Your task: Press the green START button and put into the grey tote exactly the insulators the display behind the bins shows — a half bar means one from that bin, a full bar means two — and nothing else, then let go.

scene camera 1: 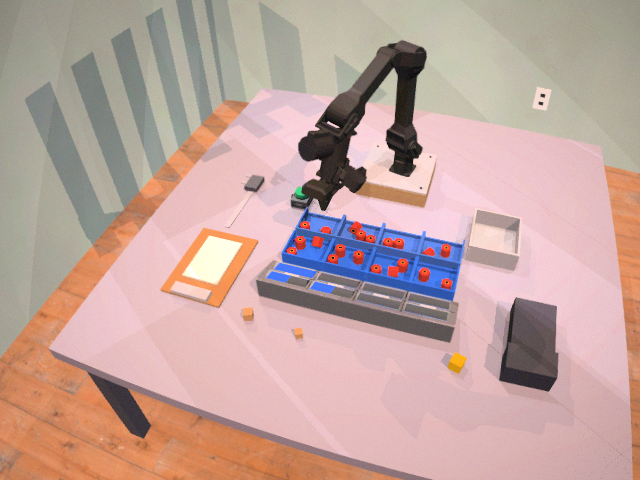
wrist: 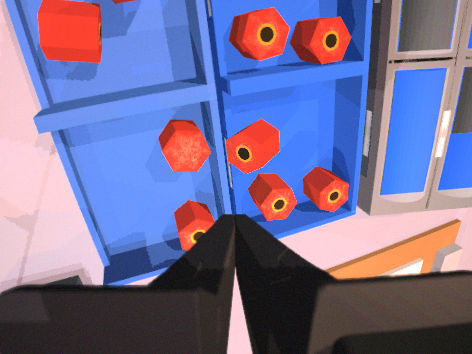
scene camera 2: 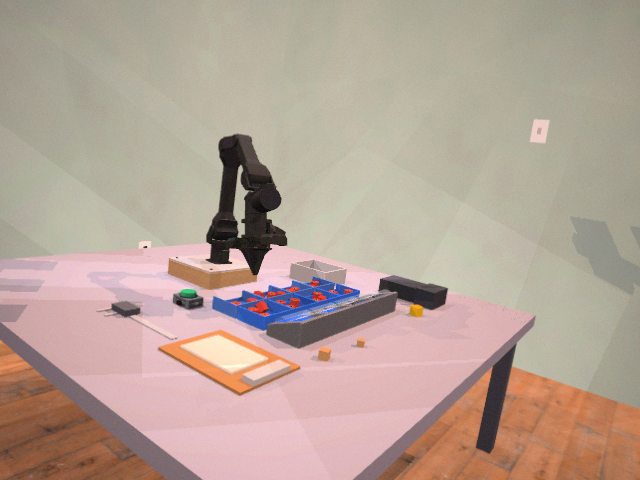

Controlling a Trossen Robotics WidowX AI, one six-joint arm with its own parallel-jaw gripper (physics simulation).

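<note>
My gripper (scene camera 1: 324,206) (scene camera 2: 254,273) (wrist: 233,225) is shut with nothing between its fingertips, above the back-left end of the blue bins (scene camera 1: 351,272) (scene camera 2: 252,319) (wrist: 214,115). Red insulators lie in both rows. The back-left bin holds two insulators (scene camera 1: 305,225) (wrist: 185,147); the front-left bin holds three, one tipped insulator (scene camera 1: 317,241) (wrist: 257,142) among them. The grey display (scene camera 1: 351,312) (scene camera 2: 336,324) (wrist: 382,150) shows one full and one half blue bar at the left panel, and a half bar in the second panel's lower row. The green button (scene camera 1: 301,192) (scene camera 2: 188,292) stands left. The grey tote (scene camera 1: 491,256) (scene camera 2: 305,273) has a bare floor in scene camera 1.
A black block (scene camera 1: 529,341) (scene camera 2: 412,291) and a yellow cube (scene camera 1: 456,362) (scene camera 2: 416,310) lie at the right. Two small orange cubes (scene camera 1: 248,314) (scene camera 1: 298,333) lie by the display. An orange clipboard (scene camera 1: 227,289) (scene camera 2: 227,382) and a dark plug (scene camera 1: 253,182) (scene camera 2: 125,308) lie left.
</note>
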